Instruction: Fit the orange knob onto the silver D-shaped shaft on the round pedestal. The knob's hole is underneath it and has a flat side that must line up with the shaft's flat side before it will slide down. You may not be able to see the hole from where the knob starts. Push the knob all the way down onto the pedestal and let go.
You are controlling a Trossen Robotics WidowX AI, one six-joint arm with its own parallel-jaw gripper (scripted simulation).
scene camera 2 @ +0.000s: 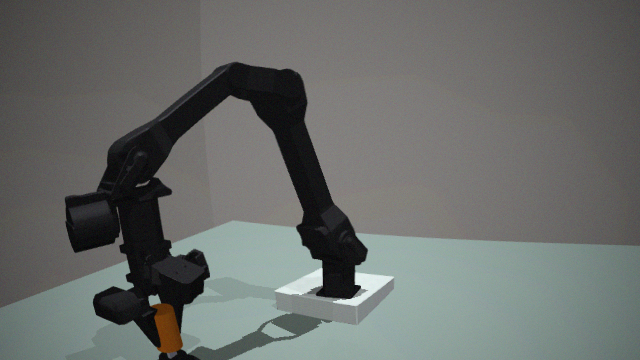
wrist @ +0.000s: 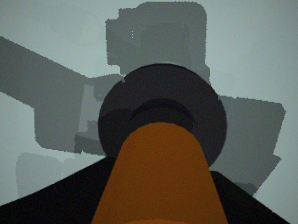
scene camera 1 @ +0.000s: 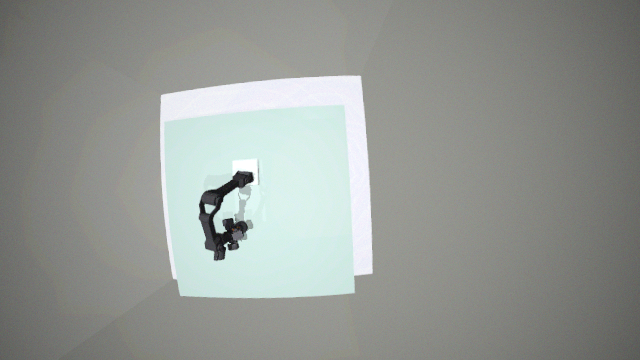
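My own gripper (scene camera 2: 167,340) is there for me to see. I can see the gripper (wrist: 160,173) in the wrist view too.
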